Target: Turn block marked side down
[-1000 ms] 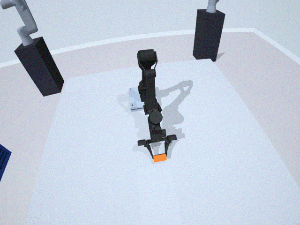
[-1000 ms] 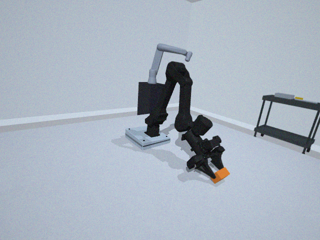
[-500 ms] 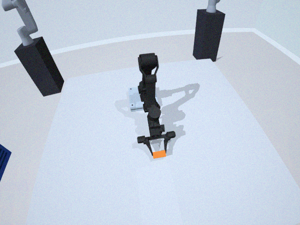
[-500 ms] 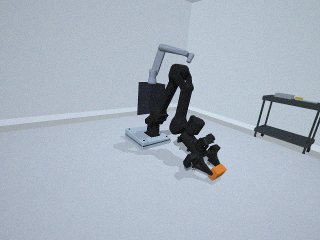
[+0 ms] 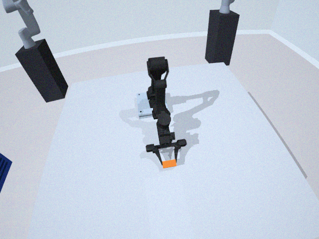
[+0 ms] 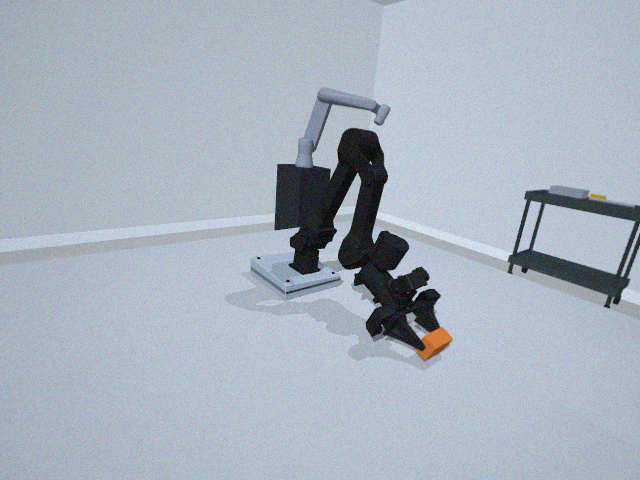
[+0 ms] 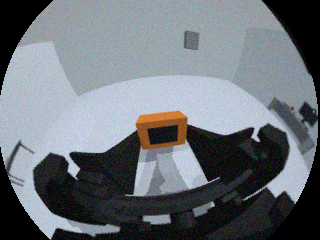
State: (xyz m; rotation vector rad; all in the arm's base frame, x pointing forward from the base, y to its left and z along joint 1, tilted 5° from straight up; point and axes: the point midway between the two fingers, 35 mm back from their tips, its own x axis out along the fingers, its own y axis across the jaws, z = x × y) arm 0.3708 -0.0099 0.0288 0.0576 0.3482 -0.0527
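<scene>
Now: gripper tip 10 mm past the orange block.
</scene>
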